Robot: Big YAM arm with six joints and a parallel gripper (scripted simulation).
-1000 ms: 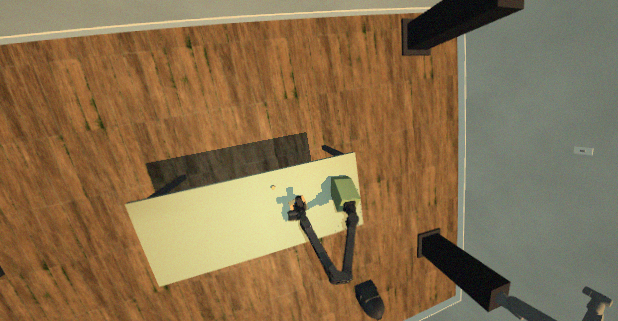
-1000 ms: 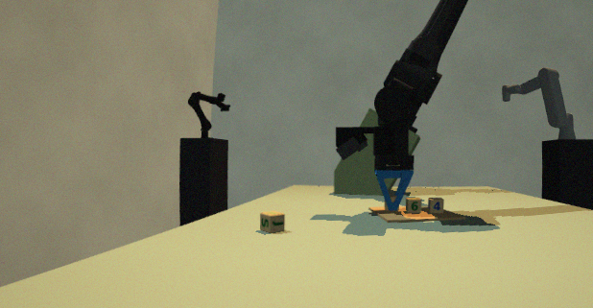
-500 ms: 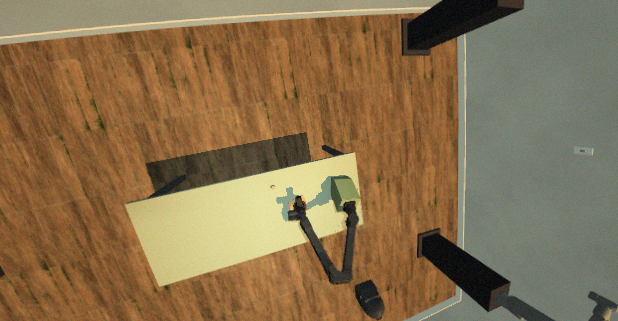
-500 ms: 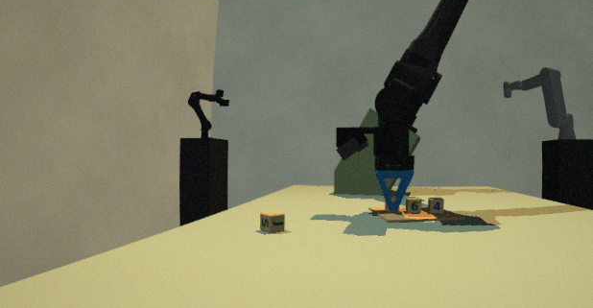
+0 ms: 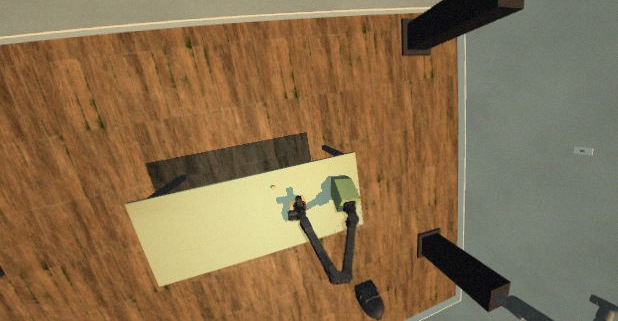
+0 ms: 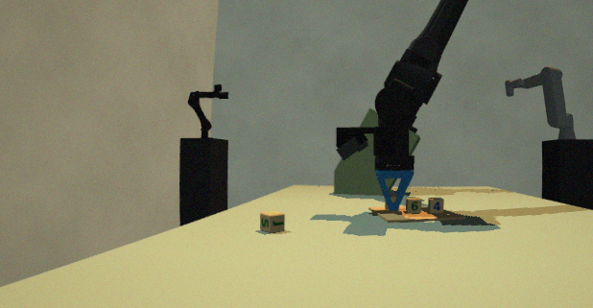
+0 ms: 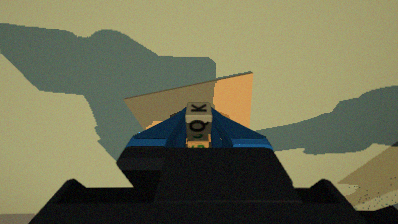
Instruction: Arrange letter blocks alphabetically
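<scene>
Now: the orange mat 40 mm to the left of my hand and 10 mm below it. Round my hand: block (80 mm to the left).
</scene>
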